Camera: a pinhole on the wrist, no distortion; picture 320 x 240 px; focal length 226.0 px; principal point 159.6 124.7 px. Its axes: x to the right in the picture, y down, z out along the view. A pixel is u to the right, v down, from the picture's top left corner.
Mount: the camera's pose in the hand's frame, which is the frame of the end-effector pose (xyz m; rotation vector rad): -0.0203 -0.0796 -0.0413 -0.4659 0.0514 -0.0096
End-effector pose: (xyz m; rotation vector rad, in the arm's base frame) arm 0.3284 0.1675 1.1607 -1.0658 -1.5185 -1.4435
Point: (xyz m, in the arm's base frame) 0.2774 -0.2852 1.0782
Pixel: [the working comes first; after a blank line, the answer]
In the camera's frame: -0.0475 0.1821 -0.3662

behind the camera
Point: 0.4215 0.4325 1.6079
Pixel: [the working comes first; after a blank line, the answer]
In the camera's frame: 0.4007 0.1650 0.4182

outside the picture
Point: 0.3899 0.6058 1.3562
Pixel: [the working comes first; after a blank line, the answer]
In the camera's frame: 0.1815 -0.0235 0.5221

238 115
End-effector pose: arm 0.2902 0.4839 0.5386 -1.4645 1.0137 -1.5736
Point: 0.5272 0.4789 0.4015
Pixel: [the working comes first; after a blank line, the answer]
In the camera's frame: -0.0643 0.0633 0.3350

116 167
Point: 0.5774 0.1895 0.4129
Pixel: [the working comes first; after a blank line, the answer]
In the camera's frame: 0.1948 0.1288 0.4576

256 188
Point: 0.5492 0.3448 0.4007
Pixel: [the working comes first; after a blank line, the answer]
In the camera's frame: 0.0533 0.0992 0.3929

190 182
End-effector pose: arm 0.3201 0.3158 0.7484 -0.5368 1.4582 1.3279
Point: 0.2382 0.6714 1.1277
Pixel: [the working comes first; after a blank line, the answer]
In the camera's frame: -0.2042 0.1973 0.5289

72 209
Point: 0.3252 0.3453 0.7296
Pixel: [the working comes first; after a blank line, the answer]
In the camera's frame: 0.0393 0.0371 0.0960

252 212
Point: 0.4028 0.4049 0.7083
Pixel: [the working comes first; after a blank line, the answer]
In the camera's frame: 0.0461 -0.0514 0.1423

233 43
